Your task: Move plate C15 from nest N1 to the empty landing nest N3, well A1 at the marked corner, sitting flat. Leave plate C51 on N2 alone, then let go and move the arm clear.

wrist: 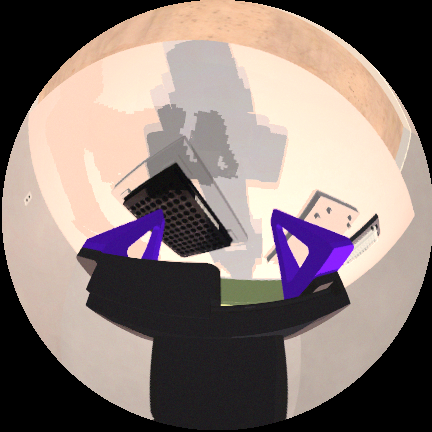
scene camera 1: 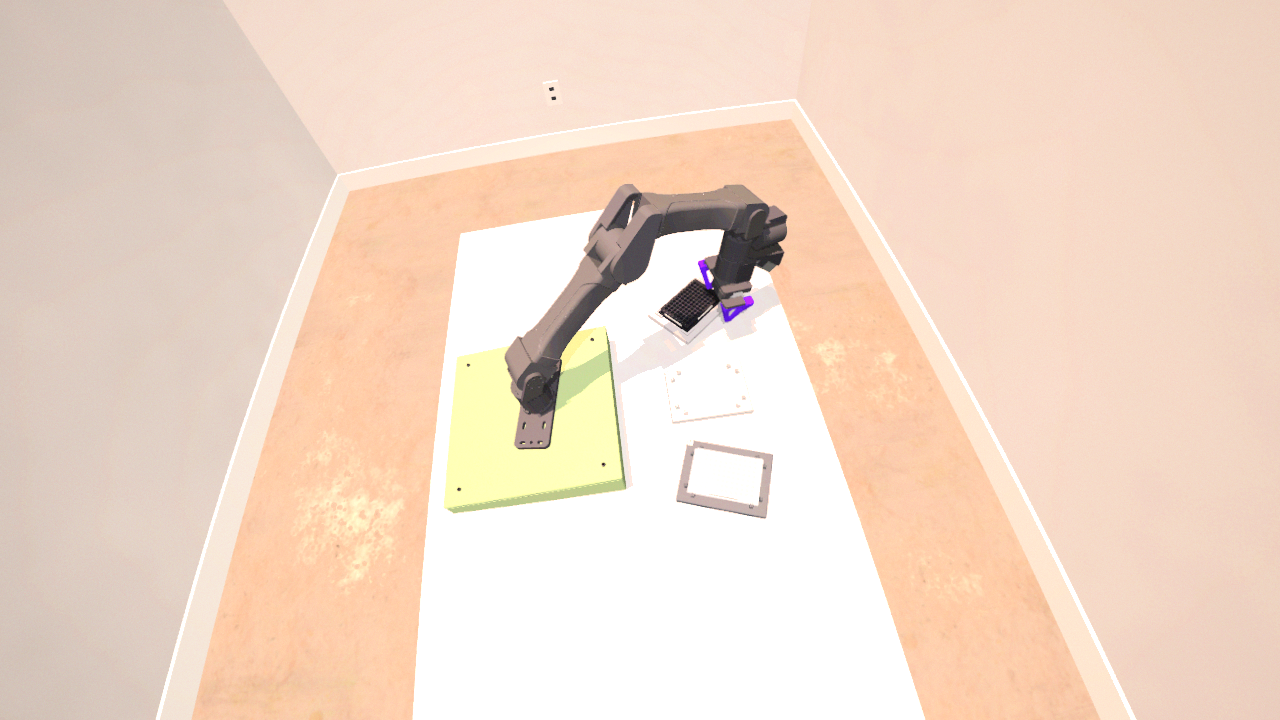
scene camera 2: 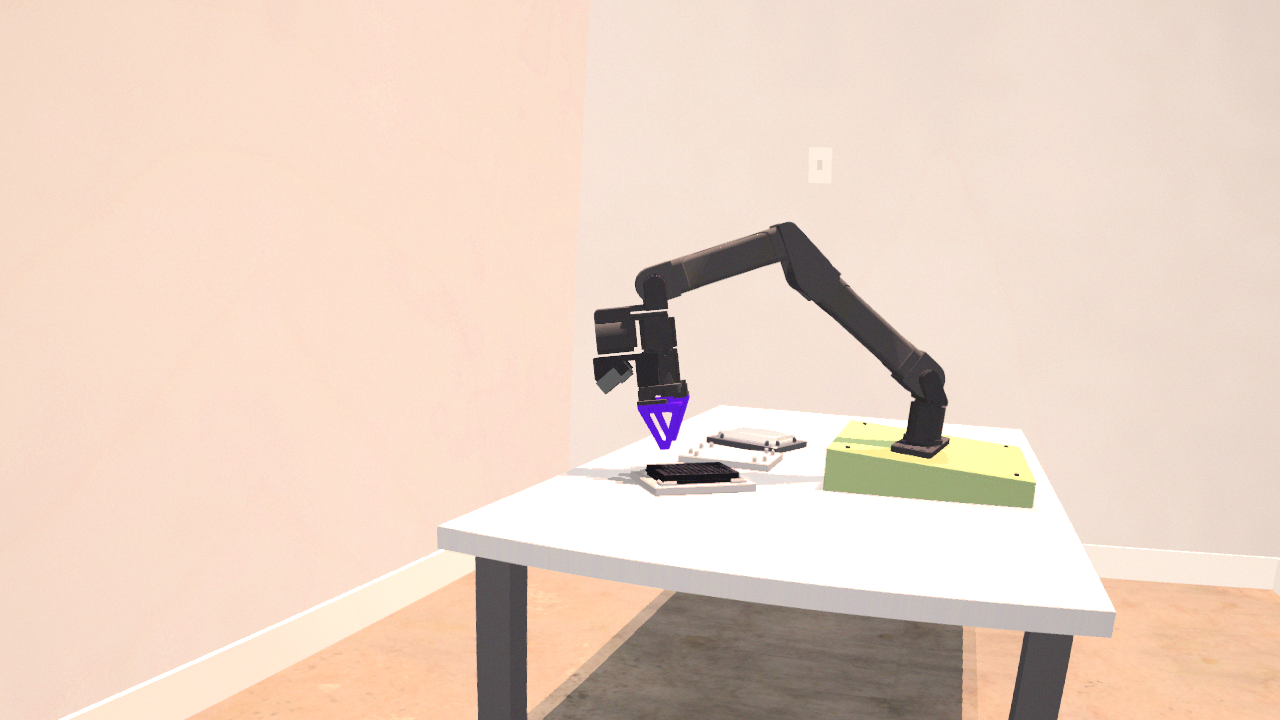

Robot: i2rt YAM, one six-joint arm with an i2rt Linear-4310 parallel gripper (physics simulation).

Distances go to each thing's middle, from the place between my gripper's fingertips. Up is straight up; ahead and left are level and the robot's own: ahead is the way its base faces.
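Scene:
Black perforated plate (scene camera 1: 689, 306): my hand 3 cm above it, 3 cm to the right of it, 6 cm past it.

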